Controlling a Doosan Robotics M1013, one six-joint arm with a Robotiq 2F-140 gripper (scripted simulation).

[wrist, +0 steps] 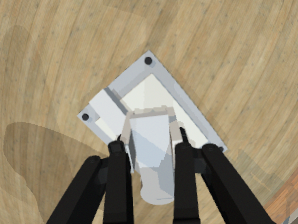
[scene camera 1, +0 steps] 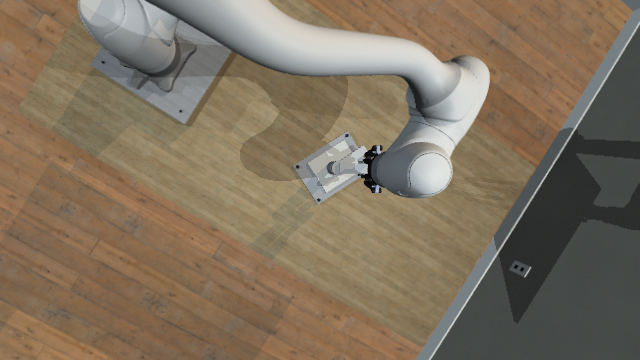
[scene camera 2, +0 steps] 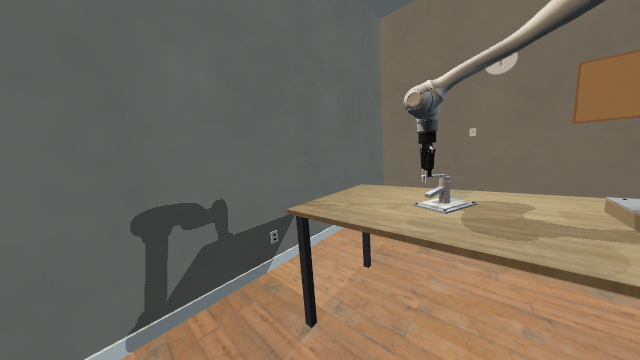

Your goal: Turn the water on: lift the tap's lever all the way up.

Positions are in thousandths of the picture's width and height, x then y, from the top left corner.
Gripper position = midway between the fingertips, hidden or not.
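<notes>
The wrist view gives me my own gripper (wrist: 508,538). A metal tap (wrist: 502,426) is visible to me there as well.
</notes>
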